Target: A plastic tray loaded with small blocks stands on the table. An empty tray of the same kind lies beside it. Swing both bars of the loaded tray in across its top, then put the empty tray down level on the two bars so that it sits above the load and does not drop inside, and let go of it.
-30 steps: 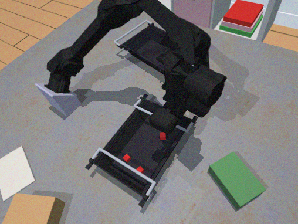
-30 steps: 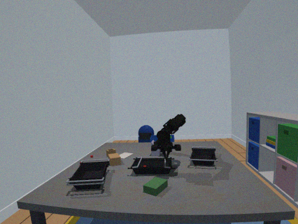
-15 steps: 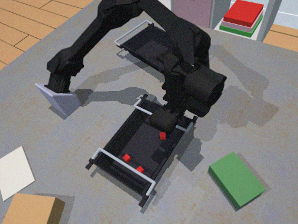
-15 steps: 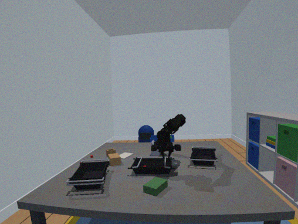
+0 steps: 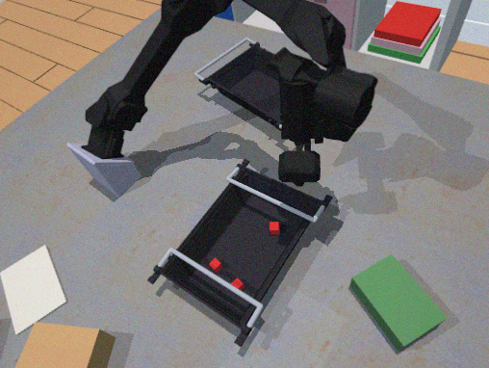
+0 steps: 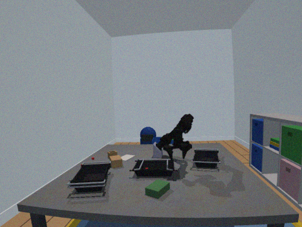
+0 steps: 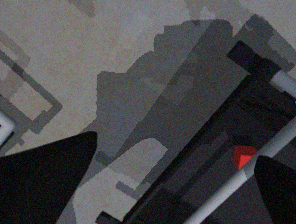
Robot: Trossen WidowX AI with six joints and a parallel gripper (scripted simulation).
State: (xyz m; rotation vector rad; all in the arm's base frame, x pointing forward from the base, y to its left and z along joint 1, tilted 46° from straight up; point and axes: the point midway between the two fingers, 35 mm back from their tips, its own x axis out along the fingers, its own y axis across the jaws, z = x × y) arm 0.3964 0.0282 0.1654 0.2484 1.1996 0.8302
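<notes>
Now: the black plastic tray 230 mm to the left of my gripper tip, 210 mm behind it and 60 mm below it. Round my gripper tip: green block: 230 mm ahead, 120 mm to the right, 80 mm below; white sheet: 420 mm to the right, 370 mm behind, 100 mm below; tan box: 470 mm to the right, 190 mm behind, 70 mm below.
</notes>
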